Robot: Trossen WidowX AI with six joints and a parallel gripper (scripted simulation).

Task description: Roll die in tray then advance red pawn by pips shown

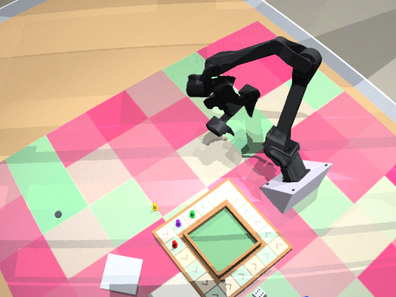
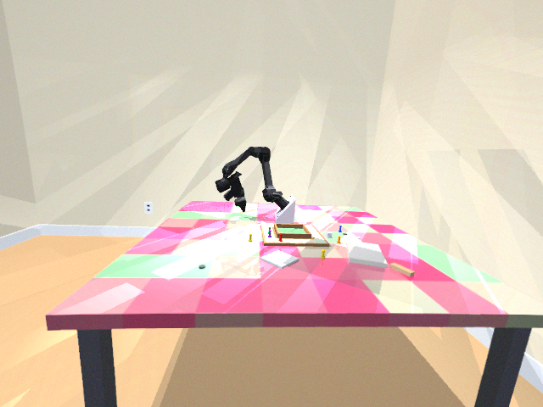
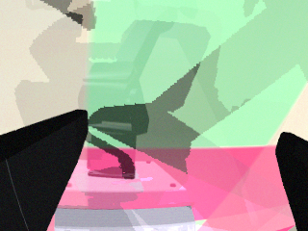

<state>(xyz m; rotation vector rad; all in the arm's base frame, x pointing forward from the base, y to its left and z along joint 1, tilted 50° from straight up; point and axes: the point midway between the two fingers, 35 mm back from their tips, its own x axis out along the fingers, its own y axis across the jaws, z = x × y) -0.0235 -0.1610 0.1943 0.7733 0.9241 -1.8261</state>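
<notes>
My gripper tip is now 31 cm short of the green pawn, 10 cm to the right of it and 3 cm above it. Round my gripper tip: purple pawn: 36 cm ahead, 9 cm to the left, 3 cm below; then green tray: 30 cm ahead, 21 cm to the left, 5 cm below; then red pawn: 41 cm ahead, 13 cm to the left, 3 cm below.
</notes>
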